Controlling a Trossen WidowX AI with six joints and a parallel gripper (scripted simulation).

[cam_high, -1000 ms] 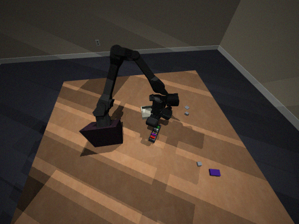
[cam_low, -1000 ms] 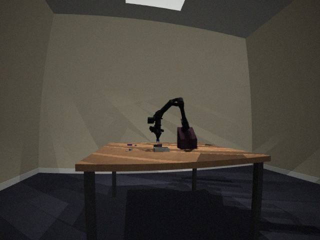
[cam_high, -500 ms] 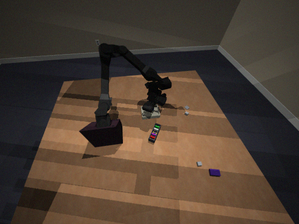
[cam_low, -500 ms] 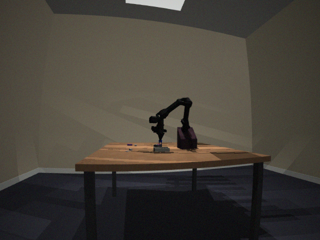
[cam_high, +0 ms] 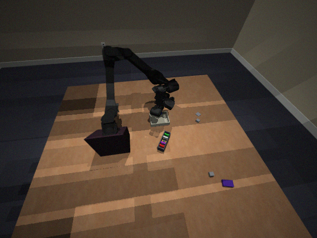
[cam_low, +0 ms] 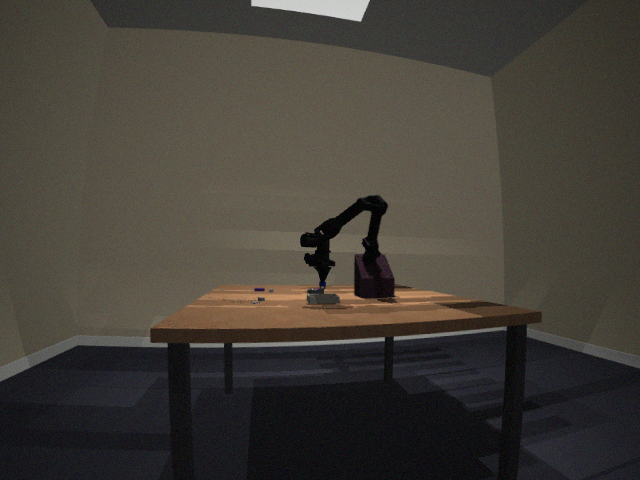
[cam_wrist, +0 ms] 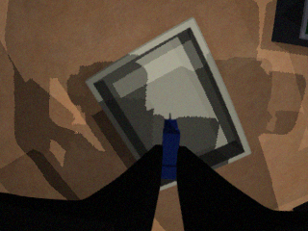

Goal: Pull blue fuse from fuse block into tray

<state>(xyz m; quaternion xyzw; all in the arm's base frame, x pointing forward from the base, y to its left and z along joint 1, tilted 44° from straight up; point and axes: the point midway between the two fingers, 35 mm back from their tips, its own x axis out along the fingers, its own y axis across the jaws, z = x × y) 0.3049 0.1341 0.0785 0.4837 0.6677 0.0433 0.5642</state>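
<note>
My gripper tip is 80 mm above the tray. The rest, counted from my gripper tip: green fuse: 150 mm to the right, 60 mm below, 10 mm ahead; blue fuse: 10 mm below; purple fuse: 200 mm to the right, 60 mm below, 30 mm behind.
</note>
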